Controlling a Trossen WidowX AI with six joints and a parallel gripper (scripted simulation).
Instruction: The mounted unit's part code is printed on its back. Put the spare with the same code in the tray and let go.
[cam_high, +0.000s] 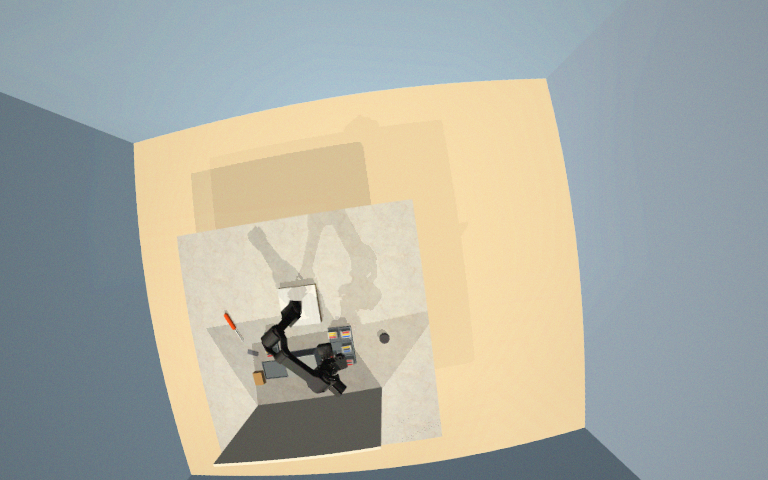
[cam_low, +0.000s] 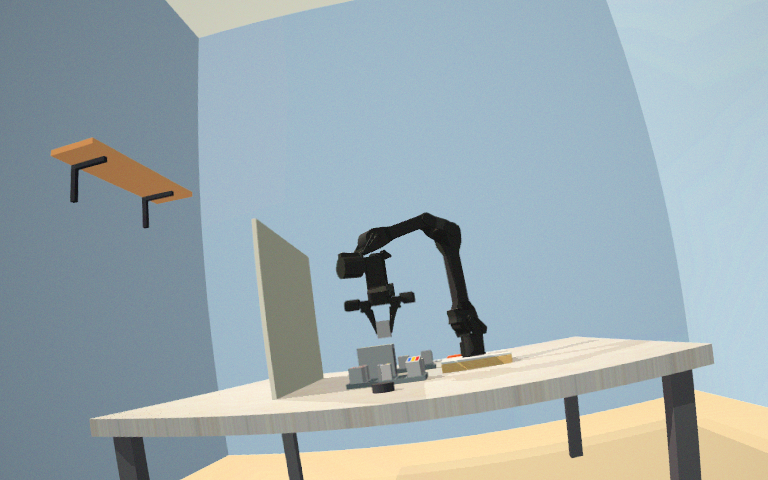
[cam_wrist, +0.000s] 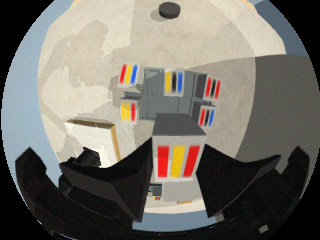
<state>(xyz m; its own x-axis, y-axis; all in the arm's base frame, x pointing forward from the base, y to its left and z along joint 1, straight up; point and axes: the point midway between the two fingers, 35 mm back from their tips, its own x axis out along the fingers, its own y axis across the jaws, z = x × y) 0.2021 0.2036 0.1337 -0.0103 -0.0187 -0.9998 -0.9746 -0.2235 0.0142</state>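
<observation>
My gripper tip is now 150 mm to the left of the grey mounted unit, 80 mm short of it and 80 mm above it. Round my gripper tip: tall upright panel 310 mm ahead, 100 mm to the right, 90 mm above; then grey spare 20 mm above.
</observation>
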